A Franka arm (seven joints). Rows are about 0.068 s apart.
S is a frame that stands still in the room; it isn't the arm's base.
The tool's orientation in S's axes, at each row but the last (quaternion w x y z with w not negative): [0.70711 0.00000 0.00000 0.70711]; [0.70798 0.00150 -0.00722 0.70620]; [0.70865 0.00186 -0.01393 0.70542]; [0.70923 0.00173 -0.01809 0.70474]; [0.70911 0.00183 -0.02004 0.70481]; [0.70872 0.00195 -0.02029 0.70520]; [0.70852 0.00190 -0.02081 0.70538]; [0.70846 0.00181 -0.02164 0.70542]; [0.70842 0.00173 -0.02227 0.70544]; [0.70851 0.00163 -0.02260 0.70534]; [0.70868 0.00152 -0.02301 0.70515]
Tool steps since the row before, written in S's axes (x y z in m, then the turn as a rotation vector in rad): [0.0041 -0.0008 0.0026 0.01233 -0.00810 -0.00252]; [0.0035 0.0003 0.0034 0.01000 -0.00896 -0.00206]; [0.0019 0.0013 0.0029 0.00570 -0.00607 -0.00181]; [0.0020 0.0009 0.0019 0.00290 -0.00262 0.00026]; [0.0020 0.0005 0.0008 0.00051 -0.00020 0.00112]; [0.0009 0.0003 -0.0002 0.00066 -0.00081 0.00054]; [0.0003 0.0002 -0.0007 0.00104 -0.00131 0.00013]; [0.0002 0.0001 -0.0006 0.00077 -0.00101 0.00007]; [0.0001 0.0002 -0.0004 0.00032 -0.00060 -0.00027]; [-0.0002 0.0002 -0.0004 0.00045 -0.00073 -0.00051]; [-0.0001 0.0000 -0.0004 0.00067 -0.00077 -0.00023]
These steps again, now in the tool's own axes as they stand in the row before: [-0.0008 -0.0041 0.0026 -0.00810 -0.01233 -0.00252]; [0.0004 -0.0035 0.0034 -0.00896 -0.01001 -0.00203]; [0.0014 -0.0019 0.0028 -0.00608 -0.00570 -0.00177]; [0.0010 -0.0020 0.0018 -0.00259 -0.00292 0.00027]; [0.0005 -0.0020 0.0007 -0.00016 -0.00054 0.00111]; [0.0003 -0.0009 -0.0002 -0.00079 -0.00068 0.00055]; [0.0002 -0.0003 -0.0007 -0.00130 -0.00105 0.00014]; [0.0001 -0.0002 -0.0006 -0.00100 -0.00078 0.00008]; [0.0002 -0.0001 -0.0004 -0.00061 -0.00031 -0.00026]; [0.0002 0.0002 -0.0004 -0.00075 -0.00044 -0.00050]; [0.0000 0.0001 -0.0004 -0.00077 -0.00067 -0.00022]
